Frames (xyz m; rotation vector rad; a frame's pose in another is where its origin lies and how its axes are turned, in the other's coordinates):
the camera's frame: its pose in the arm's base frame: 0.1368 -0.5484 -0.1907 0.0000 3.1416 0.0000
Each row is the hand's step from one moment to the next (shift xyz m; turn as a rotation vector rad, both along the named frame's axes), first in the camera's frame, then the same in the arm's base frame.
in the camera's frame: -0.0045 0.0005 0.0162 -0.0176 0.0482 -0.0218
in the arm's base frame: 0.0045 0.0005 -0.0162 0.0176 0.0482 0.0218
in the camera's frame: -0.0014 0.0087 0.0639 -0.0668 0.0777 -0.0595
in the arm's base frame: 0.0014 0.0087 -0.0639 0.0668 0.0777 0.0595
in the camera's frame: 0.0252 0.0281 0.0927 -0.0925 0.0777 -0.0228
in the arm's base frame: -0.0252 0.0281 -0.0927 0.0925 0.0777 0.0228
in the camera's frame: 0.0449 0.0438 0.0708 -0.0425 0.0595 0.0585
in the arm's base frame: -0.0449 0.0438 -0.0708 0.0425 0.0595 -0.0585
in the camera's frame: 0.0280 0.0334 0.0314 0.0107 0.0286 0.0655
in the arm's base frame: -0.0280 0.0334 -0.0314 -0.0107 0.0286 -0.0655
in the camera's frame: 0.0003 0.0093 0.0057 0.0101 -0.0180 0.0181
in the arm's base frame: -0.0003 0.0093 -0.0057 -0.0101 -0.0180 -0.0181
